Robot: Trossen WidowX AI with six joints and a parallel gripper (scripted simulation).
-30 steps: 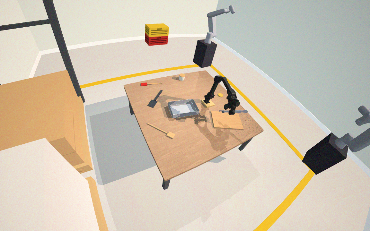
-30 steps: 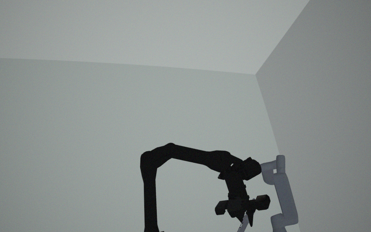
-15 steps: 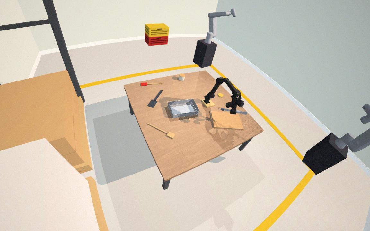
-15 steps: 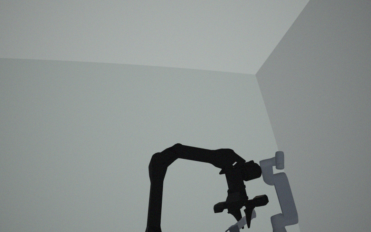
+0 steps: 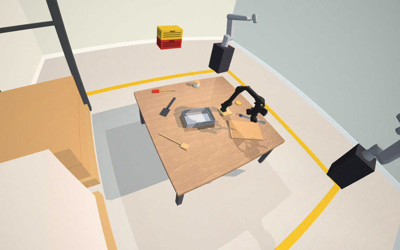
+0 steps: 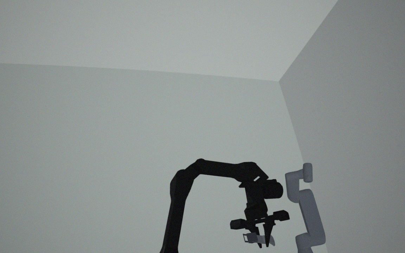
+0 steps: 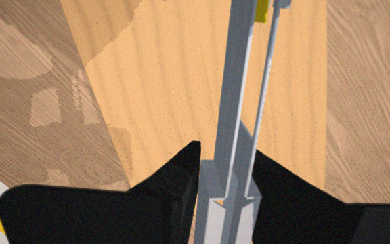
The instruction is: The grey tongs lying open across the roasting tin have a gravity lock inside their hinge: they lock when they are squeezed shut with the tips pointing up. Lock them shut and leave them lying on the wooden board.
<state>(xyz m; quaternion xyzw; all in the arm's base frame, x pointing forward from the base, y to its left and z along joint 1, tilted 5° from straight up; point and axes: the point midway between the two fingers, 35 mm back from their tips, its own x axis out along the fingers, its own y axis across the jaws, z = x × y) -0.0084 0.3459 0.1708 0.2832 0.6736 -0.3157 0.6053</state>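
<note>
Now: the wooden board 15 cm below my gripper tip. The rest, counted from my gripper tip: yellow piece: 4 cm ahead, 5 cm to the right, 3 cm above; toothed tong arm: 1 cm behind, 1 cm to the left, 3 cm above; yellow disc: 26 cm behind, 36 cm to the right, 15 cm below.
</note>
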